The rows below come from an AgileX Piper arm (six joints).
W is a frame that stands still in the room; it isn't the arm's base.
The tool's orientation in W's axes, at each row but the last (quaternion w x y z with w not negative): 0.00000, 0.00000, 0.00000, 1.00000; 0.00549, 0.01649, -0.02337, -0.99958; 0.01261, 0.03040, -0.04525, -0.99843; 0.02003, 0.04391, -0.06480, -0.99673; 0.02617, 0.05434, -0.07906, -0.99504; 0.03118, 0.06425, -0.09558, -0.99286; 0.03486, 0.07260, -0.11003, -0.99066
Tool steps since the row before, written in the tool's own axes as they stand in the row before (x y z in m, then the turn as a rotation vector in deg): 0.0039, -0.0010, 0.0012, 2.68, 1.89, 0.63; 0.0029, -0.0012, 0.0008, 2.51, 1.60, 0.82; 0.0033, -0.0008, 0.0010, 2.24, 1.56, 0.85; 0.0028, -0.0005, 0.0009, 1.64, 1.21, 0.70; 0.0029, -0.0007, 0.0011, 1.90, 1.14, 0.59; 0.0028, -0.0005, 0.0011, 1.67, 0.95, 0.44; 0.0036, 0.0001, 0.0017, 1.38, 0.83, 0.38
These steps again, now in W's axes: -0.0039, 0.0010, 0.0012, -2.68, -1.89, 0.63; -0.0029, 0.0012, 0.0006, -2.52, -1.59, 0.81; -0.0034, 0.0008, 0.0007, -2.25, -1.54, 0.85; -0.0029, 0.0005, 0.0006, -1.65, -1.18, 0.71; -0.0030, 0.0007, 0.0007, -1.90, -1.15, 0.56; -0.0029, 0.0005, 0.0006, -1.66, -0.97, 0.41; -0.0038, 0.0000, 0.0012, -1.38, -0.84, 0.36
